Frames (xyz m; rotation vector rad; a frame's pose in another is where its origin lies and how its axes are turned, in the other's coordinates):
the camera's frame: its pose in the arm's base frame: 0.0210 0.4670 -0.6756 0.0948 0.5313 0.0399
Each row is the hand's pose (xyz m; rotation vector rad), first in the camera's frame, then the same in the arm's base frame.
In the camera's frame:
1: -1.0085 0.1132 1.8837 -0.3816 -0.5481 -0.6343
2: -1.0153 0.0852 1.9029 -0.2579 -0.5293 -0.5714
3: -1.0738 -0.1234 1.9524 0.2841 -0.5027 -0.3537
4: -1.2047 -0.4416 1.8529 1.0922 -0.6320 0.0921
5: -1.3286 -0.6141 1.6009 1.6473 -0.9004 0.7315
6: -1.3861 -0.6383 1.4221 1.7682 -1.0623 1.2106
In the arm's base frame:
1: 0.1068 0.3660 1.4600 -0.4287 -0.0184 -0.4913
2: 0.1111 0.3362 1.4771 -0.2951 0.0066 -0.4633
3: 0.0886 0.1211 1.5280 0.2783 0.0420 -0.3973
4: -0.0704 -0.1957 1.4766 1.1600 -0.1377 -0.1918
5: -0.3027 -0.3549 1.3055 1.8246 -0.5262 0.2511
6: -0.4427 -0.3683 1.1787 2.0349 -0.7787 0.6547

